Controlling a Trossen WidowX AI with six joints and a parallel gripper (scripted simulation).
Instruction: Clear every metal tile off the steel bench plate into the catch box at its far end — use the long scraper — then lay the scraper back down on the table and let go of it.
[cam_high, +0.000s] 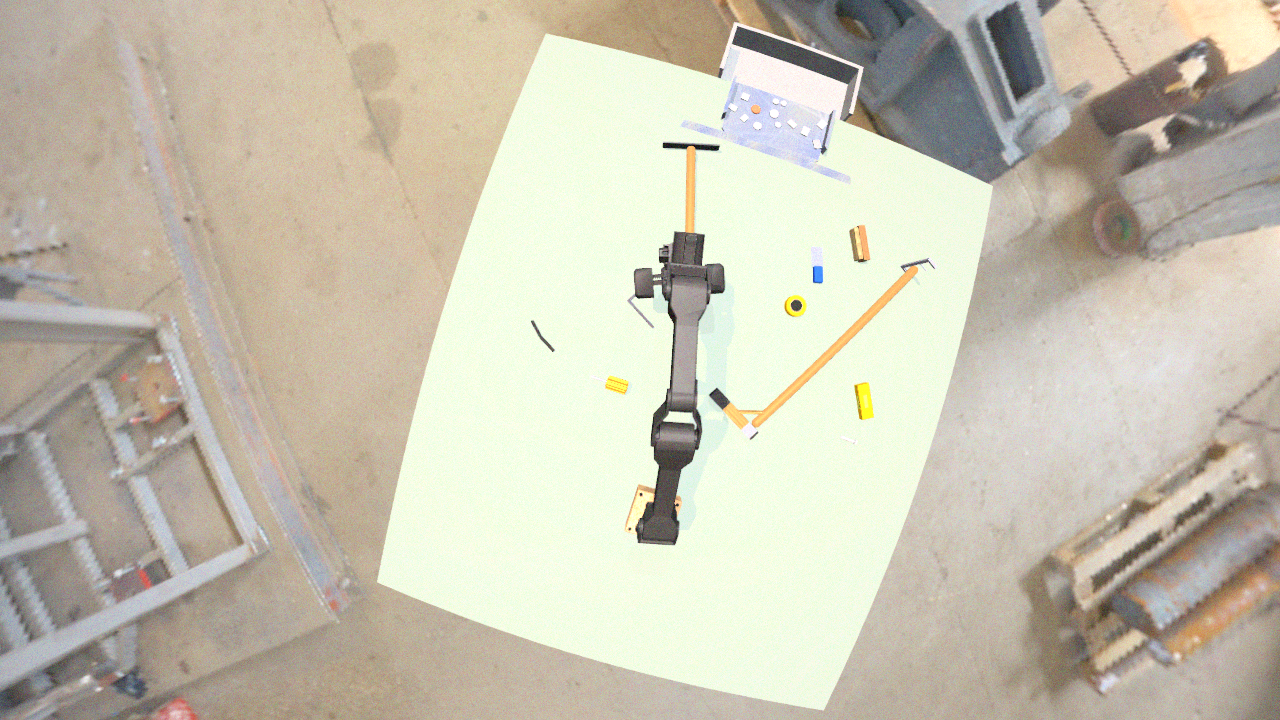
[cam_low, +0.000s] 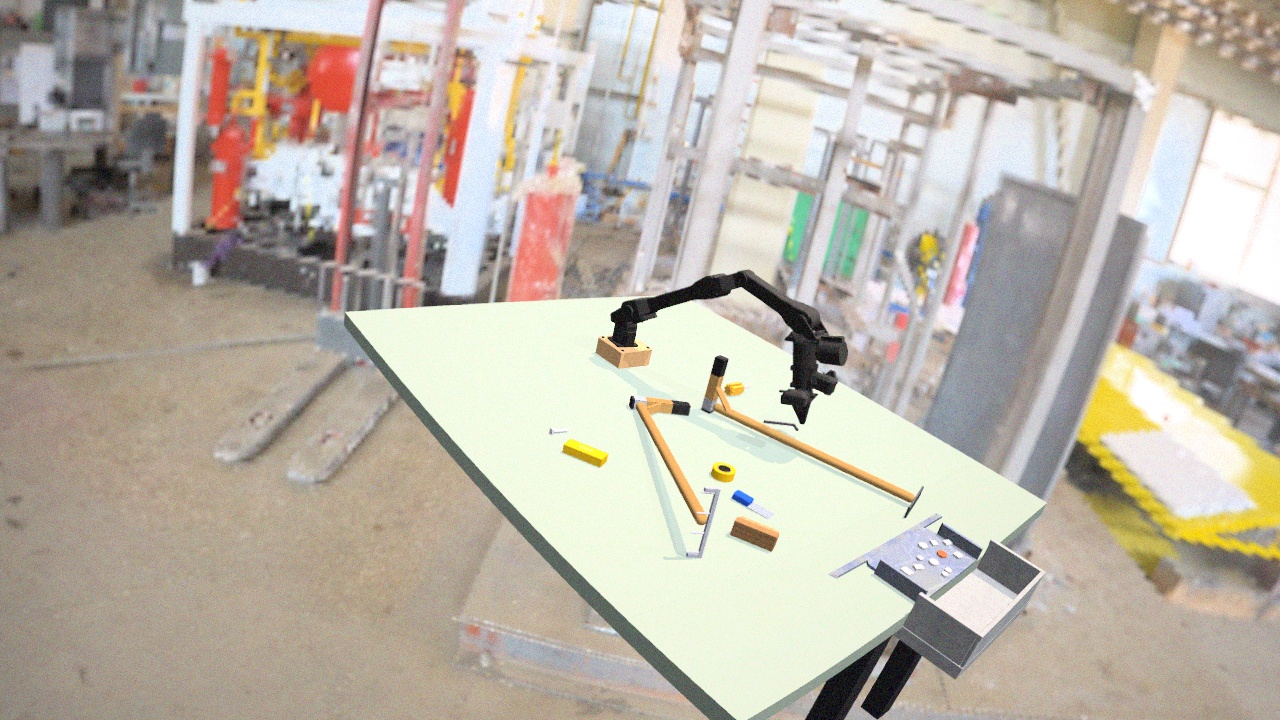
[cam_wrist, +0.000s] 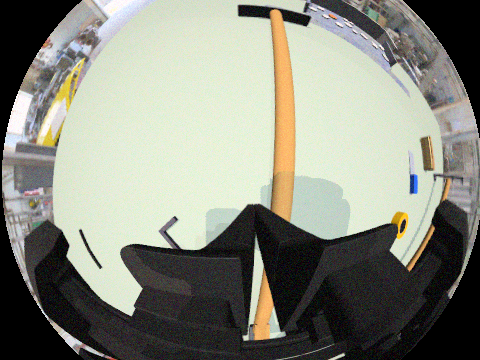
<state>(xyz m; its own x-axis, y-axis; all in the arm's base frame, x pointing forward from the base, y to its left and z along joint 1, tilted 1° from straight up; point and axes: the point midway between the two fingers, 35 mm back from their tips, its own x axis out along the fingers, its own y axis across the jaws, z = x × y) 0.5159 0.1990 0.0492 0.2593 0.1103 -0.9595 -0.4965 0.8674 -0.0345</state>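
Now: the long scraper 50 mm ahead of my gripper tip and 10 mm to the right of it. Also, from my gripper tip: black bent piece: 260 mm behind, 230 mm to the left, 60 mm below; yellow tape roll: 70 mm ahead, 290 mm to the right, 50 mm below; yellow-handled screwdriver: 280 mm behind, 20 mm to the left, 40 mm below.
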